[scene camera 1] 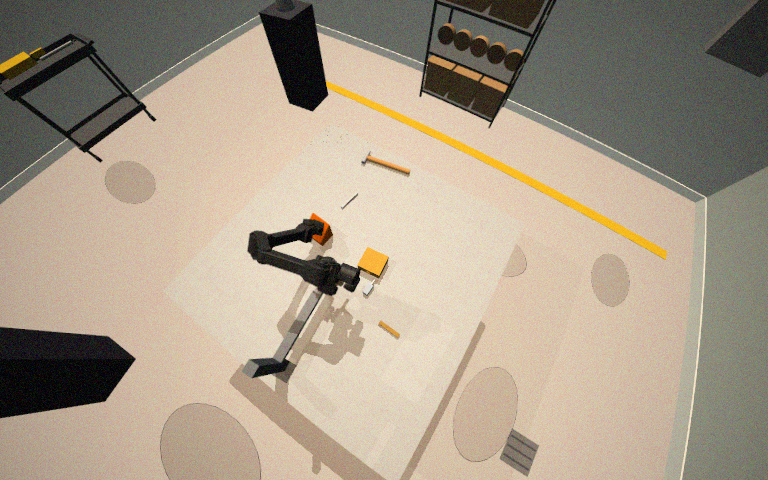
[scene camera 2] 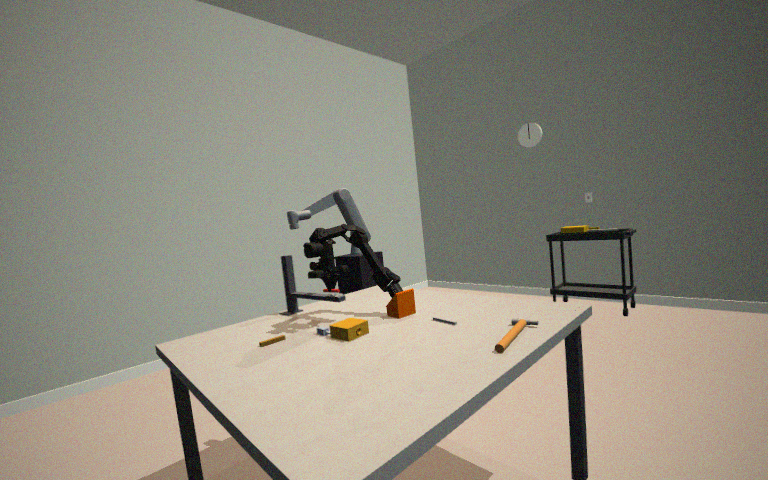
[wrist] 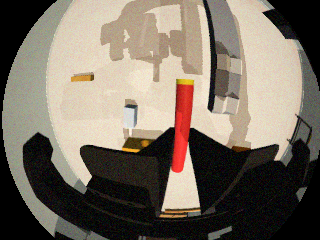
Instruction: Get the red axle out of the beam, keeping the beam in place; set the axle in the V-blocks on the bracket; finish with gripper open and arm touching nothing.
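The wrist view shows my gripper. The gripper carries a red axle; a yellow beam is also in the scene.
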